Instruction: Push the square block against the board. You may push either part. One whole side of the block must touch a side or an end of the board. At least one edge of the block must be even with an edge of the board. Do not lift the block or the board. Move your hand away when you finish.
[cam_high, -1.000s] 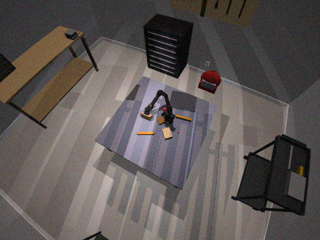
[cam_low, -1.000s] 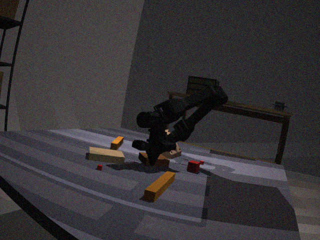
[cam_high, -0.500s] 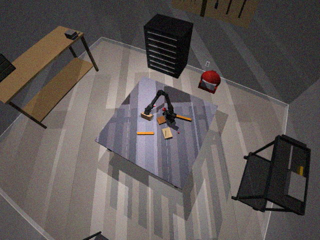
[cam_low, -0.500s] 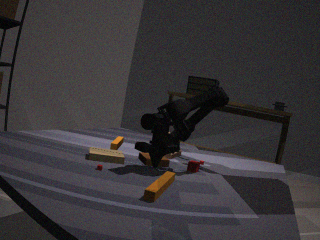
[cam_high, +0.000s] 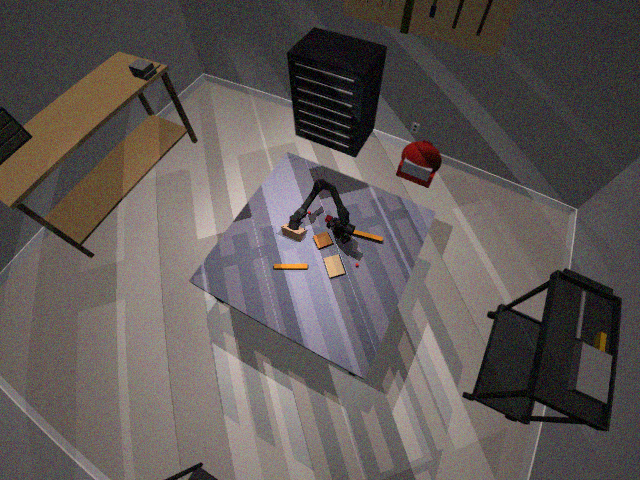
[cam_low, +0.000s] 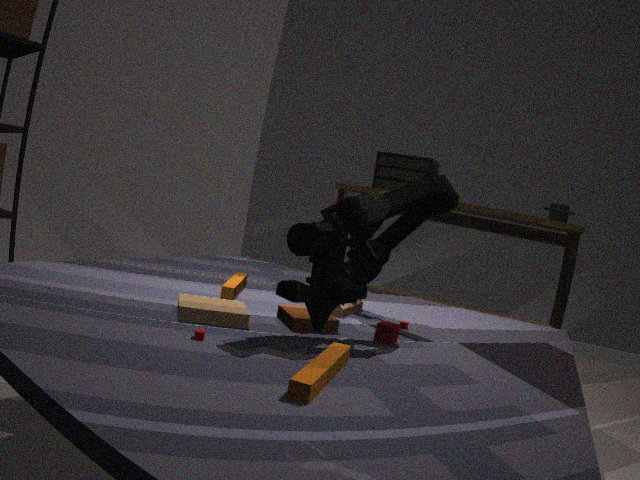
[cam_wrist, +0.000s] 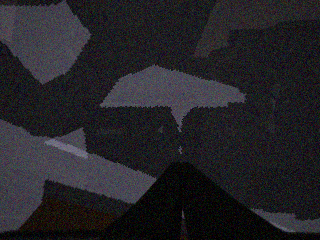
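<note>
Now: the board 10 cm ahead of my gripper tip and 20 cm to the right of it. From my gripper tip the other things lie so: darker brown block (7 cm behind, 8 cm to the right).
</note>
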